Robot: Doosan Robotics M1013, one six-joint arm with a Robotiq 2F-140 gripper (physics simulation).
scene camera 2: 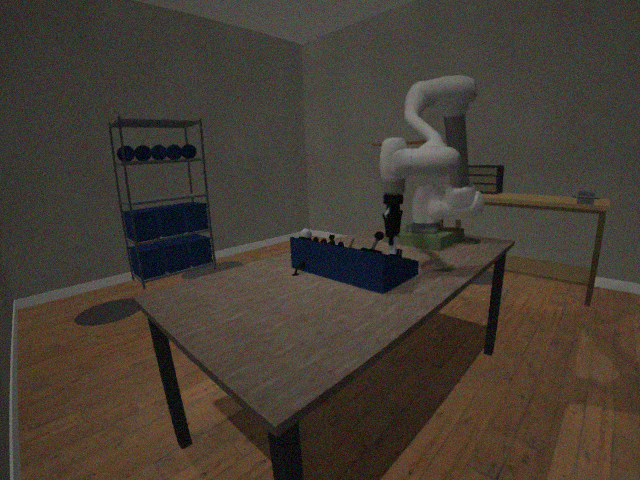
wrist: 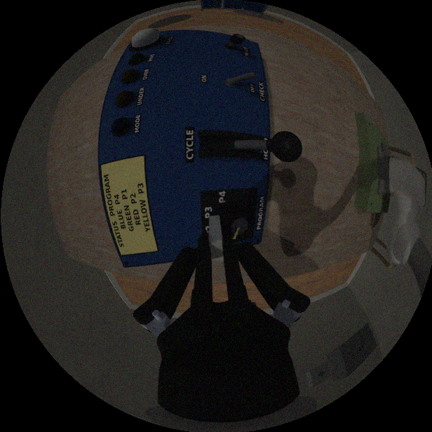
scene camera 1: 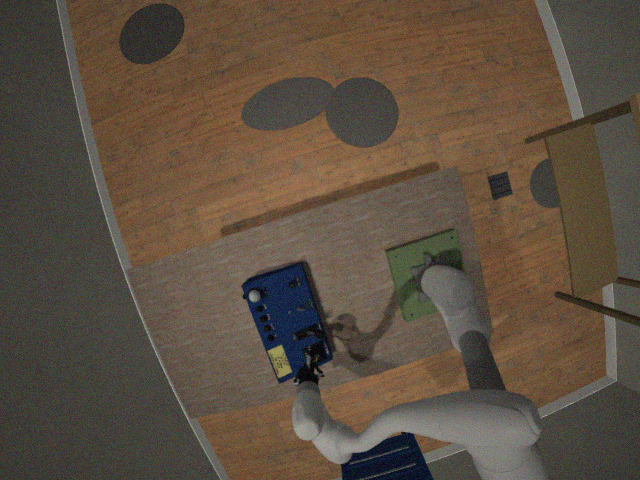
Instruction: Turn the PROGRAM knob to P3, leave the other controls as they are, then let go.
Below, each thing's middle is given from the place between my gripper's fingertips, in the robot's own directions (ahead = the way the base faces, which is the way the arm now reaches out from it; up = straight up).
My hand is 12 cm to the left of the cycle lever (wrist: 286, 146), 7 cm past it and 2 cm below it. The rest, counted from my hand: blue control box (scene camera 1: 274, 305) (18 cm to the right, 6 cm ahead, 1 cm below).
